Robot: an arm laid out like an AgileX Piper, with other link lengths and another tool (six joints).
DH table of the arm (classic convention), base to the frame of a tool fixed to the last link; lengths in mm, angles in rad. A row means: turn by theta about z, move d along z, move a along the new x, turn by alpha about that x. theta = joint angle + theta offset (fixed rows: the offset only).
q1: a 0  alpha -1.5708  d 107  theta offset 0
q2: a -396.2  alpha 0  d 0  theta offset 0.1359
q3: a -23.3  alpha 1.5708  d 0  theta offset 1.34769
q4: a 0  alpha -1.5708  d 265.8  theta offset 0
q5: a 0  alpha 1.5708  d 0  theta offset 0
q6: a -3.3  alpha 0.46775  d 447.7  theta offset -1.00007
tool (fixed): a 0  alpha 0  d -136.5  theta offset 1.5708
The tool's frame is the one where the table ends.
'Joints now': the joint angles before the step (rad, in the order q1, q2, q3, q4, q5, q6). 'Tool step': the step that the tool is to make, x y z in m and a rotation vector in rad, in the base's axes. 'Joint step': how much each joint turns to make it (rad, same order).
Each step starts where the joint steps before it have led.
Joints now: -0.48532 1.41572 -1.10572 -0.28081 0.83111 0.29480
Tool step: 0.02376 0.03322 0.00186 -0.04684 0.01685 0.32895
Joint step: 0.04727 -0.00126 0.00000 0.14035 -0.06037 -0.35878
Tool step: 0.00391 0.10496 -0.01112 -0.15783 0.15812 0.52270
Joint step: 0.38822 0.00001 0.00936 -0.11237 0.08517 -0.14957
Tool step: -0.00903 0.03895 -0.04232 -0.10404 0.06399 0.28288
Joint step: 0.17317 0.01691 0.14404 -0.08845 -0.11051 -0.06003
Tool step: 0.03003 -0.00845 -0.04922 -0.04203 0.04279 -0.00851
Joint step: 0.00004 0.15785 0.01854 -0.11638 -0.10924 0.11388
